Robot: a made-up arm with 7 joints.
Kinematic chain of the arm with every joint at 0, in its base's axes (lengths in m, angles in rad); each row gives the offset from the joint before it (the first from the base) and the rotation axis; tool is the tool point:
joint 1: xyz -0.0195 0.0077 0.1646 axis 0 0.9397 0.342
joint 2: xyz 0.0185 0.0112 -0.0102 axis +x
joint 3: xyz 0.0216 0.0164 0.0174 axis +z
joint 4: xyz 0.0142 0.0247 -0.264 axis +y
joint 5: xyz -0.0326 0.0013 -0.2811 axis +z
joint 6: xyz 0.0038 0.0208 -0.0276 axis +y
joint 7: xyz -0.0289 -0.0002 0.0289 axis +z
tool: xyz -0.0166 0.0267 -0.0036
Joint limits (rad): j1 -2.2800..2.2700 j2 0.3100..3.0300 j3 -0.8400..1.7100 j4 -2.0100..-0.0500 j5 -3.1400..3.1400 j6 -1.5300..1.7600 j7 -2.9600..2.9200
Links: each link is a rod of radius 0.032 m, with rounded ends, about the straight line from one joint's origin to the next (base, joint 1, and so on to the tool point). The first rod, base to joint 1, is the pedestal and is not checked.
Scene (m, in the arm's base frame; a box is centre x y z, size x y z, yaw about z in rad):
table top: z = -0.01
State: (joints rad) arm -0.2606 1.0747 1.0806 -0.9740 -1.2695 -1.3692 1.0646
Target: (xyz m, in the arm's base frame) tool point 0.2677 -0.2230 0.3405
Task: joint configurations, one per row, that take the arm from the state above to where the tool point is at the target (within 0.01 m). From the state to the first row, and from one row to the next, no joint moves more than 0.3 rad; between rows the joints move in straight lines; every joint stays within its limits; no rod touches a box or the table.
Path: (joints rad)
1: -0.1597 1.3501 1.0683 -1.1340 -1.2808 -1.3920 1.0525
2: -0.0587 1.6255 1.0559 -1.2939 -1.2922 -1.4148 1.0403
3: 0.0422 1.9010 1.0436 -1.4539 -1.3035 -1.4376 1.0282
4: 0.1432 2.1764 1.0312 -1.6139 -1.3148 -1.4604 1.0160
5: 0.2441 2.4518 1.0189 -1.7739 -1.3262 -1.4832 1.0039
6: 0.3450 2.7272 1.0066 -1.9338 -1.3375 -1.5060 0.9918

